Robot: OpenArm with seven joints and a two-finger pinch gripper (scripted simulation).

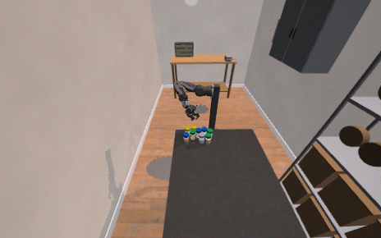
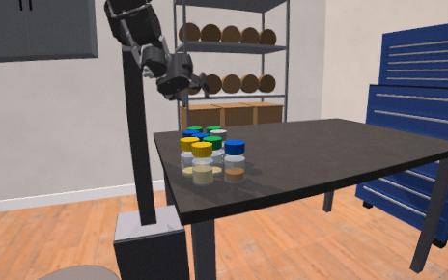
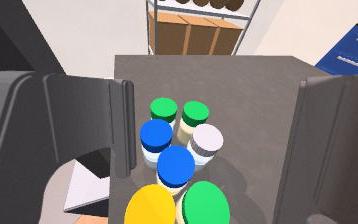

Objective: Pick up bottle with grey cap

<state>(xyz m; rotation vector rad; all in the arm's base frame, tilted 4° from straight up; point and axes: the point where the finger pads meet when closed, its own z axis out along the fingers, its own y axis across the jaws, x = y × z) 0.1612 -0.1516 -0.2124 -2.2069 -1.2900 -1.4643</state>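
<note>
My hand is 90 mm short of the grey-capped bottle, 60 mm to the right of it and 180 mm above it. From my hand the other things lie so: blue-capped bottle (80 mm ahead, 90 mm to the right, 180 mm below).
</note>
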